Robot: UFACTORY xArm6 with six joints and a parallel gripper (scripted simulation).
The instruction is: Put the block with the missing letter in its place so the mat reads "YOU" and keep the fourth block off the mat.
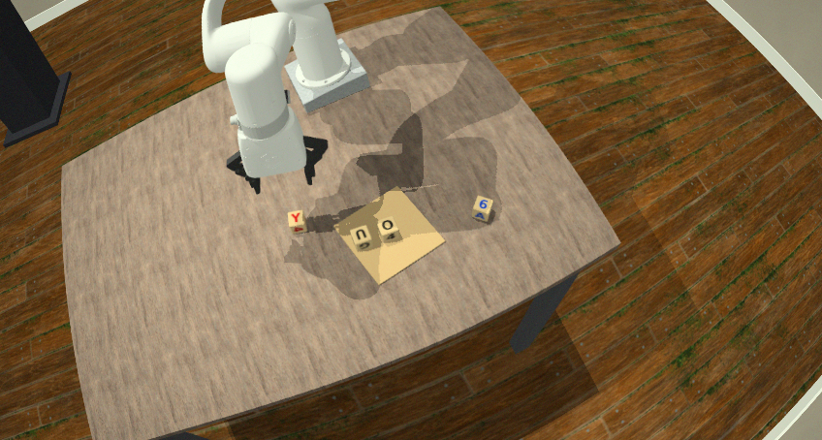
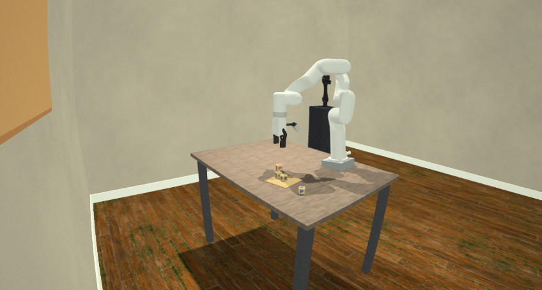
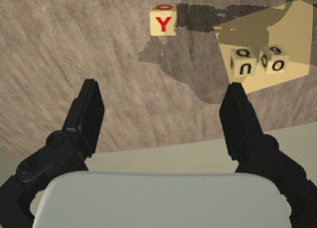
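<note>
Right now my hand is 14 cm above the letter block. The rest, counted from my hand: tan mat: 15 cm to the left, 15 cm below, 6 cm ahead.
</note>
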